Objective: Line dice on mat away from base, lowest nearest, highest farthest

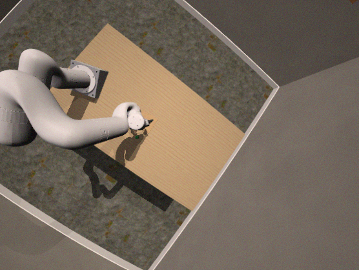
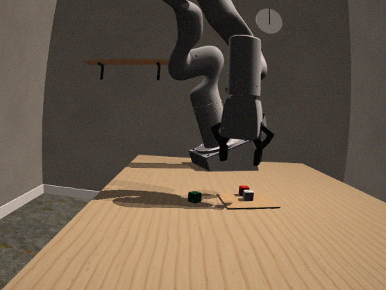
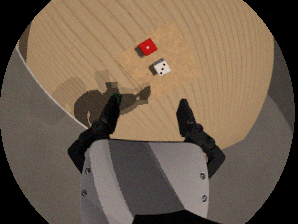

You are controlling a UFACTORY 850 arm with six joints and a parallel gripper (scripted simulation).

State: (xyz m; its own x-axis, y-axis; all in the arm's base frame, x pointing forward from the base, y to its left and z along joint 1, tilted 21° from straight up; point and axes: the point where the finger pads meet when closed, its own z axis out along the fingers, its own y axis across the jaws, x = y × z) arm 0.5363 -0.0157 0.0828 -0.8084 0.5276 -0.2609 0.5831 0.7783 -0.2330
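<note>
The green die lies 110 mm to the right of my hand and 100 mm below it. The rest, counted from my hand: white die: 10 mm behind, 30 mm to the left, 100 mm below; red die: 60 mm behind, 30 mm to the left, 100 mm below; tan mat: 10 mm behind, 30 mm to the left, 110 mm below.
</note>
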